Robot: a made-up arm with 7 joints.
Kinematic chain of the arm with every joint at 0, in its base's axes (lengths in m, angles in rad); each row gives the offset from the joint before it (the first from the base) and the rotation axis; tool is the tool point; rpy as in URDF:
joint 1: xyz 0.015 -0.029 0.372 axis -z
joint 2: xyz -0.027 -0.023 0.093 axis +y
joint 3: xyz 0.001 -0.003 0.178 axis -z
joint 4: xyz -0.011 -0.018 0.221 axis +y
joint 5: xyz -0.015 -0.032 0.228 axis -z
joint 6: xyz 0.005 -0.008 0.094 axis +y
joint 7: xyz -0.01 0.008 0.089 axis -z
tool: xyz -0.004 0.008 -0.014 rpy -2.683 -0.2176 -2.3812
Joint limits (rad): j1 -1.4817..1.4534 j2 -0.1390..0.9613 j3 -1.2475..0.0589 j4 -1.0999..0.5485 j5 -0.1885..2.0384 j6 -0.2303..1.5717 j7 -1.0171..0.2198
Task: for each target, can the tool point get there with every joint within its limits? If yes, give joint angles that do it. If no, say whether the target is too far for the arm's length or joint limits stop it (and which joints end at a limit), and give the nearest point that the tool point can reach.
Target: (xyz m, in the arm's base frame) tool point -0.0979 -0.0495 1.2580
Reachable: yes | joints 1.0338 -0.0288 -0.7550 -0.1150 0.8467 0.4914 -0.3277
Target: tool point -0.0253 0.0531 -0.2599
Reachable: no: joint limits stop it (at a limit: joint 1, joint 2, joint 4, joint 6, joint 7) | nearest point 0.0722 0.6042 0.6517 | short by 1.070 m
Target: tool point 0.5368 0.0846 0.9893
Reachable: yes | joints -0.3321 0.7627 -0.6503 -0.0995 0.0838 1.2800 -0.7951
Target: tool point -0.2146 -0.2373 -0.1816
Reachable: no: joint limits stop it (at a limit: joint 1, joint 2, joint 3, joint 4, joint 5, joint 6, joint 7) | nearest point -0.3125 -0.4721 0.7454 | short by 0.961 m
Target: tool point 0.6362 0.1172 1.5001
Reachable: no: too far | nearest point 0.4116 0.0643 1.1415 | short by 0.426 m
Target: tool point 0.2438 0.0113 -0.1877
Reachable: no: joint limits stop it (at a limit: joint 2, joint 4, joint 6, joint 7) | nearest point 0.6425 0.0815 0.6505 | short by 0.931 m
